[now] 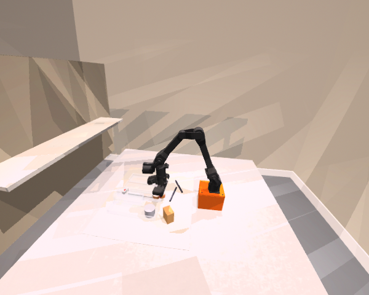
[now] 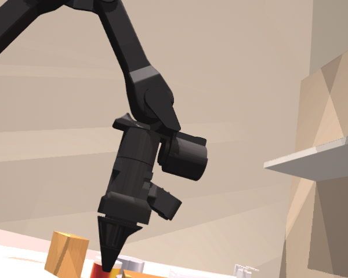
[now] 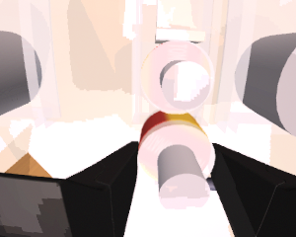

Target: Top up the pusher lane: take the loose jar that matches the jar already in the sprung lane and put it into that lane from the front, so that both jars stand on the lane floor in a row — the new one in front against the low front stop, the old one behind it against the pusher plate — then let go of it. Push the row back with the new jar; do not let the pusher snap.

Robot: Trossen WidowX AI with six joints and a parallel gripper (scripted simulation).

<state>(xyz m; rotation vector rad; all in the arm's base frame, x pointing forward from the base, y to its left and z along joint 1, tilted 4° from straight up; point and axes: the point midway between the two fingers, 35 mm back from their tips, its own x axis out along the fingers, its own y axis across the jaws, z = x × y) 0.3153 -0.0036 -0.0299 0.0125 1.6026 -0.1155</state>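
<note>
Now: the clear pusher lane 170 mm ahead of my gripper tip, 30 mm below it and 10 mm to the left of it. Also, from my gripper tip: red dot (230 mm ahead, 20 mm to the left, 20 mm above); then shelf (530 mm ahead, 320 mm above, 40 mm to the right).
</note>
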